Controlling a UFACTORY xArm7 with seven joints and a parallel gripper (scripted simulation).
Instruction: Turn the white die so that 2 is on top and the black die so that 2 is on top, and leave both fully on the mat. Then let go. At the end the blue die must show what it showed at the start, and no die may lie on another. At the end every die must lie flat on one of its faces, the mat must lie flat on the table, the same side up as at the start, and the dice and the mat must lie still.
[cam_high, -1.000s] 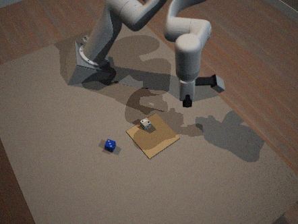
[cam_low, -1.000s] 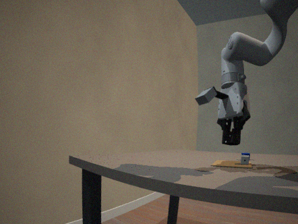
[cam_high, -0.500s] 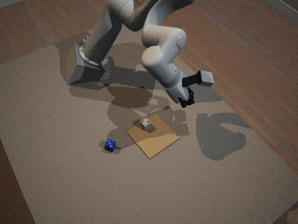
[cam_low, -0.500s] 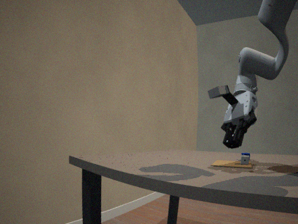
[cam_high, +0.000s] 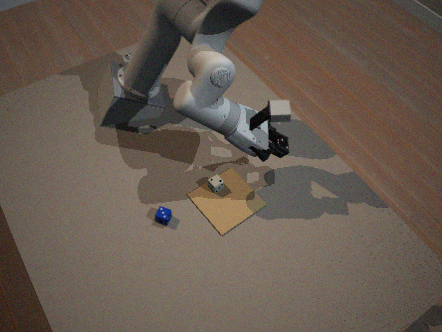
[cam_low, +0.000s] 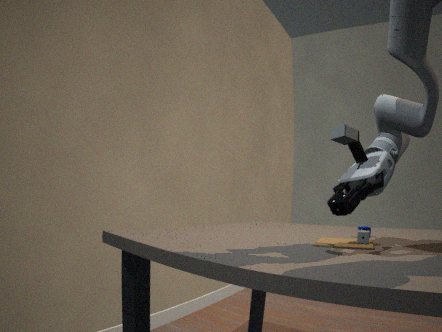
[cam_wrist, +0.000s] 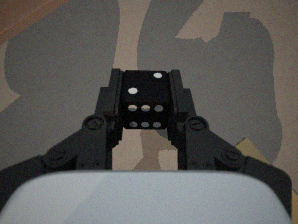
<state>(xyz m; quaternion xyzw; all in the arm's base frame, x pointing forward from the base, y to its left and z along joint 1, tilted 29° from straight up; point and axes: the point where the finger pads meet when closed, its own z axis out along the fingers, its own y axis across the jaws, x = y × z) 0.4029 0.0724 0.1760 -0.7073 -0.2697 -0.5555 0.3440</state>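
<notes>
My gripper is now 15 cm to the left of the white die, 8 cm above it and 5 cm past it. From my hand the other things lie so: blue die (31 cm to the right, 9 cm below, 5 cm behind); black die (1 cm below); tan mat (16 cm to the right, 10 cm below).
</notes>
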